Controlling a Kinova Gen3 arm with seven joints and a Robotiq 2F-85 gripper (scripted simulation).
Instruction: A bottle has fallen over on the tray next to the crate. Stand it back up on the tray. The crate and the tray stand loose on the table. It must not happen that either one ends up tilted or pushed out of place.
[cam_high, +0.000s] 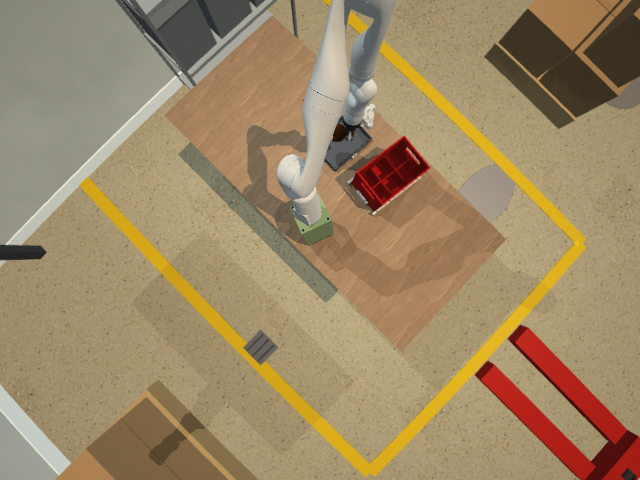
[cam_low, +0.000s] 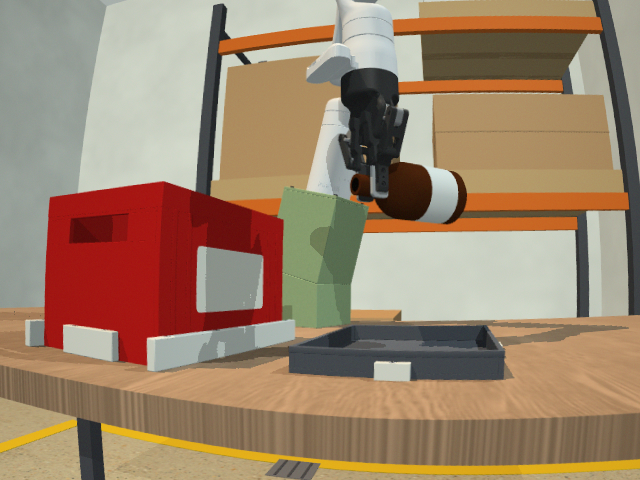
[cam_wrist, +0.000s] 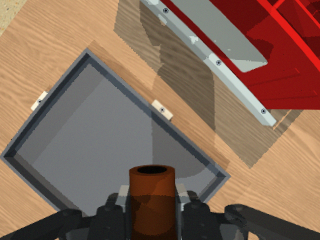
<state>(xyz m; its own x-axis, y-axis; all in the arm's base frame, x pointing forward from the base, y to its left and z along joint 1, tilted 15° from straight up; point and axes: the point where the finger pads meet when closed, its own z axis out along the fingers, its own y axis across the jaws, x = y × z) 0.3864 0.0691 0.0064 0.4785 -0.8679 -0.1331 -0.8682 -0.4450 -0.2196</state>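
Right now my hand is 50 mm to the right of the brown bottle and 30 mm past it. From my hand the other things lie so: red crate (250 mm to the right, 120 mm below, 10 mm behind); dark grey tray (190 mm below, 40 mm to the left, 40 mm ahead).
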